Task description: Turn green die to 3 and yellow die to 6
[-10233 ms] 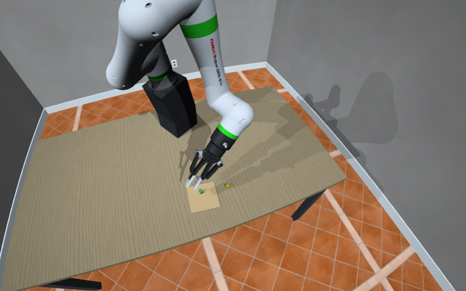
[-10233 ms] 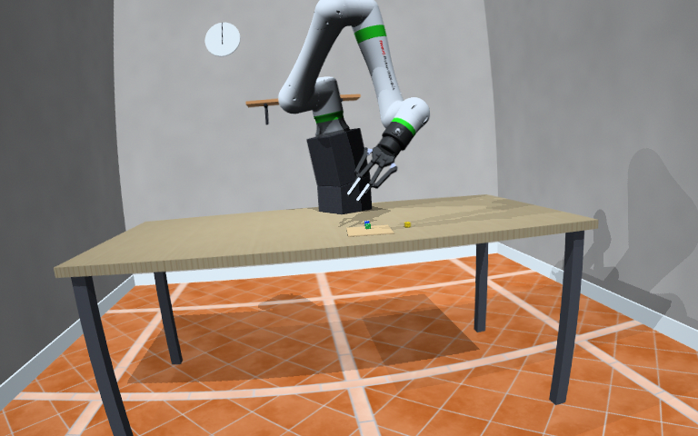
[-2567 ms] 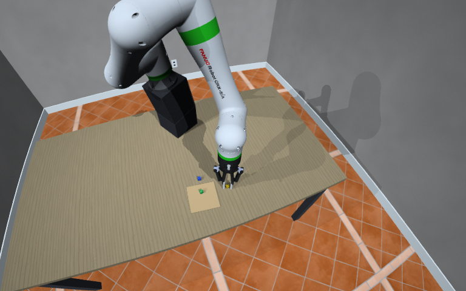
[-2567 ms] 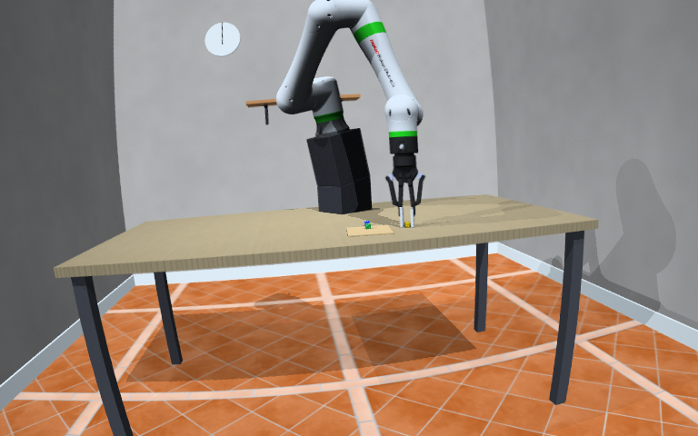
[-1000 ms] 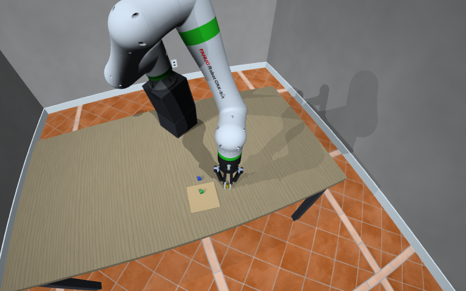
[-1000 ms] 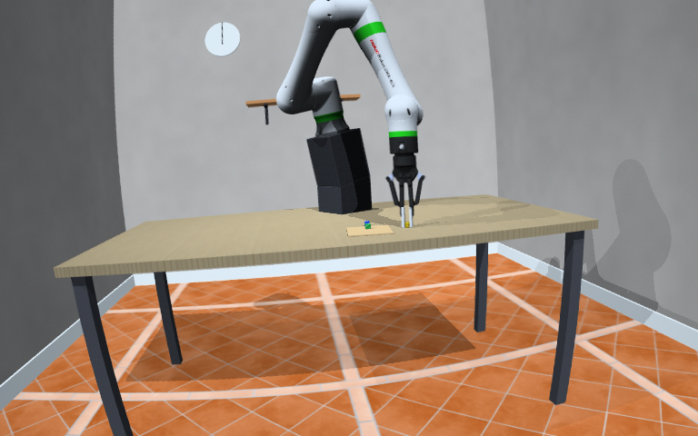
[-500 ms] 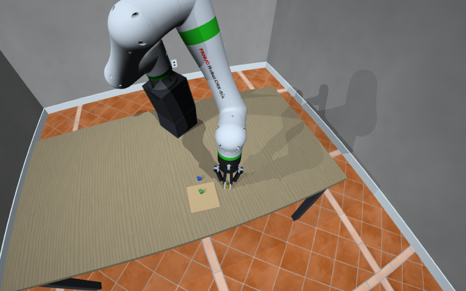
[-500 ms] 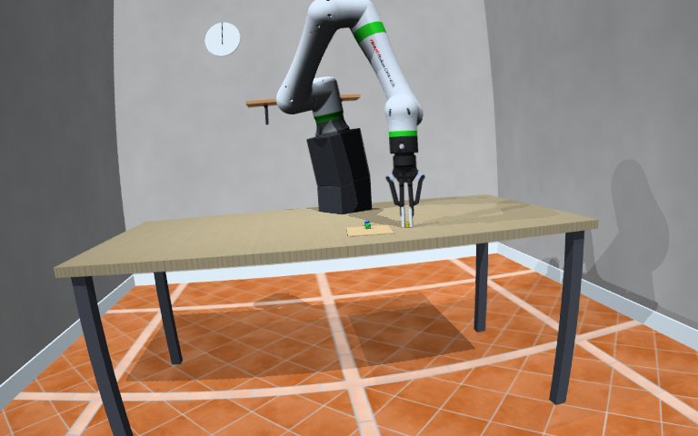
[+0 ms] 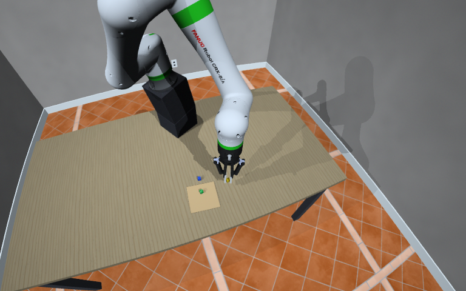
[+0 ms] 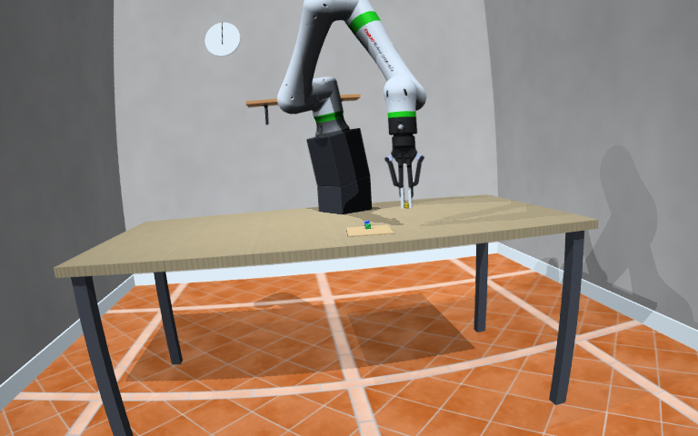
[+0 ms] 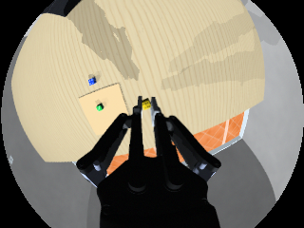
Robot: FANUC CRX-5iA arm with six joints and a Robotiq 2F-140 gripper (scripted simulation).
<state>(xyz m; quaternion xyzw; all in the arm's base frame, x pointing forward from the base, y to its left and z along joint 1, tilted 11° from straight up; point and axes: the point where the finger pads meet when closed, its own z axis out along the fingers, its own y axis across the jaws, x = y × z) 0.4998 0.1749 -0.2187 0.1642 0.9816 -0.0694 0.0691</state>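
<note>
My hand is 20 mm short of the tan mat, 130 mm to the left of it and 100 mm above it. The rest, counted from my hand: blue die (80 mm behind, 130 mm to the right, 90 mm below); then green die (130 mm to the right, 90 mm below); then yellow die (30 mm below).
</note>
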